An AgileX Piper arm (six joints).
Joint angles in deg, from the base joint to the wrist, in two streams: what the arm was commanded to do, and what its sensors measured. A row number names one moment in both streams.
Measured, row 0: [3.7, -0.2, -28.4, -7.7, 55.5, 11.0]
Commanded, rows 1 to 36: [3.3, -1.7, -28.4, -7.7, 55.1, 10.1]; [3.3, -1.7, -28.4, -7.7, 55.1, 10.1]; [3.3, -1.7, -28.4, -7.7, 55.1, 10.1]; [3.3, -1.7, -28.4, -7.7, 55.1, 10.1]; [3.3, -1.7, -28.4, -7.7, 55.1, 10.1]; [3.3, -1.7, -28.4, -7.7, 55.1, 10.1]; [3.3, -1.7, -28.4, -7.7, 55.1, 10.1]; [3.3, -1.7, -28.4, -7.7, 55.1, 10.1]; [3.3, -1.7, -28.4, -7.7, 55.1, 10.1]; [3.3, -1.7, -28.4, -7.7, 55.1, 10.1]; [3.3, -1.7, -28.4, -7.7, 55.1, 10.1]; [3.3, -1.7, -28.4, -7.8, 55.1, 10.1]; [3.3, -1.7, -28.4, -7.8, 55.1, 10.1]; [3.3, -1.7, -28.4, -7.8, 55.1, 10.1]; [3.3, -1.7, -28.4, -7.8, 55.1, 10.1]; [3.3, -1.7, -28.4, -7.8, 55.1, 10.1]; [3.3, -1.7, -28.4, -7.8, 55.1, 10.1]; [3.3, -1.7, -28.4, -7.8, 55.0, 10.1]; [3.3, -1.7, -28.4, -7.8, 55.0, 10.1]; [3.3, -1.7, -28.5, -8.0, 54.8, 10.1]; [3.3, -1.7, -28.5, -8.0, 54.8, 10.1]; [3.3, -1.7, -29.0, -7.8, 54.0, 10.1]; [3.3, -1.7, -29.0, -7.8, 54.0, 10.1]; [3.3, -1.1, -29.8, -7.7, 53.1, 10.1]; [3.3, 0.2, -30.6, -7.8, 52.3, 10.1]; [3.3, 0.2, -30.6, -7.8, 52.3, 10.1]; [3.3, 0.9, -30.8, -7.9, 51.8, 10.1]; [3.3, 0.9, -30.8, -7.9, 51.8, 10.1]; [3.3, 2.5, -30.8, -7.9, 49.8, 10.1]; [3.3, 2.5, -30.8, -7.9, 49.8, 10.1]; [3.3, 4.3, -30.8, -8.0, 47.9, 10.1]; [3.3, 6.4, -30.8, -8.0, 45.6, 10.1]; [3.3, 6.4, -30.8, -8.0, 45.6, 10.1]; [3.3, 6.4, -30.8, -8.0, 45.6, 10.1]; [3.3, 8.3, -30.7, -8.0, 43.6, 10.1]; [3.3, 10.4, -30.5, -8.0, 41.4, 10.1]
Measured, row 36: [3.7, 8.0, -30.4, -7.7, 45.0, 11.0]
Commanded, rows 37 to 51: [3.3, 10.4, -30.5, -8.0, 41.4, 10.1]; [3.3, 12.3, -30.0, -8.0, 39.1, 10.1]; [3.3, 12.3, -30.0, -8.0, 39.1, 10.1]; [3.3, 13.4, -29.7, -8.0, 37.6, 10.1]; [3.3, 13.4, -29.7, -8.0, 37.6, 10.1]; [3.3, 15.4, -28.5, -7.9, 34.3, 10.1]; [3.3, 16.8, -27.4, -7.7, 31.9, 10.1]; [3.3, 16.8, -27.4, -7.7, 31.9, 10.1]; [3.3, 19.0, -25.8, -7.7, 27.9, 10.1]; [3.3, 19.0, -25.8, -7.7, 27.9, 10.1]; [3.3, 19.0, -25.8, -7.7, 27.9, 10.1]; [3.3, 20.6, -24.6, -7.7, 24.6, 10.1]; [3.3, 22.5, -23.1, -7.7, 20.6, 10.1]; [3.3, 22.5, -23.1, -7.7, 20.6, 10.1]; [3.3, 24.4, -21.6, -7.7, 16.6, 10.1]
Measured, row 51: [3.7, 22.3, -23.4, -7.7, 23.0, 11.0]
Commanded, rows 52 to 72: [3.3, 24.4, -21.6, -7.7, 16.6, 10.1]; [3.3, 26.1, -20.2, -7.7, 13.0, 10.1]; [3.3, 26.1, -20.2, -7.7, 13.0, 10.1]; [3.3, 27.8, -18.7, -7.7, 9.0, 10.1]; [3.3, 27.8, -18.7, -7.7, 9.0, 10.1]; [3.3, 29.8, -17.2, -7.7, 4.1, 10.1]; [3.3, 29.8, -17.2, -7.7, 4.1, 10.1]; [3.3, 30.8, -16.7, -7.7, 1.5, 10.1]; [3.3, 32.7, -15.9, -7.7, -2.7, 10.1]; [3.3, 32.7, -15.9, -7.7, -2.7, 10.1]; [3.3, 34.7, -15.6, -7.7, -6.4, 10.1]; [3.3, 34.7, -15.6, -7.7, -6.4, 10.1]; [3.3, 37.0, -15.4, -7.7, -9.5, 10.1]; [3.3, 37.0, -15.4, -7.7, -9.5, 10.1]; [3.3, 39.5, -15.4, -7.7, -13.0, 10.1]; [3.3, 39.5, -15.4, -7.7, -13.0, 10.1]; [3.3, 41.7, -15.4, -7.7, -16.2, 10.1]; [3.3, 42.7, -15.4, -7.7, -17.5, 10.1]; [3.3, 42.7, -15.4, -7.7, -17.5, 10.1]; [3.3, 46.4, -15.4, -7.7, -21.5, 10.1]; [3.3, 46.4, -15.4, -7.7, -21.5, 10.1]
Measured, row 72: [3.7, 43.8, -15.5, -7.6, -17.0, 11.0]
